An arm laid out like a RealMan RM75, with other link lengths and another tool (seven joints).
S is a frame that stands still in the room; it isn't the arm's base.
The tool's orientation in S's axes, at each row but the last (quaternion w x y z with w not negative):
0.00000 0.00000 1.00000 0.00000
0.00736 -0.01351 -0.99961 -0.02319
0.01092 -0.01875 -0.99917 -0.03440
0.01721 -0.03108 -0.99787 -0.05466
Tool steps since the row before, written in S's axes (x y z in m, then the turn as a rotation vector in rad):
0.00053 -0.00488 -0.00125 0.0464 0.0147 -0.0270
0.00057 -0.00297 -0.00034 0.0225 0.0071 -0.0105
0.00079 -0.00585 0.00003 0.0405 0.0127 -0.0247
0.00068 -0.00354 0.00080 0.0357 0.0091 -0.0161
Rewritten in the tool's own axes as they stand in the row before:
-0.00053 -0.00488 0.00125 -0.0464 0.0147 0.0270
-0.00065 -0.00297 0.00019 -0.0225 0.0072 0.0105
-0.00100 -0.00580 -0.00045 -0.0406 0.0125 0.0247
-0.00086 -0.00338 -0.00121 -0.0357 0.0096 0.0159

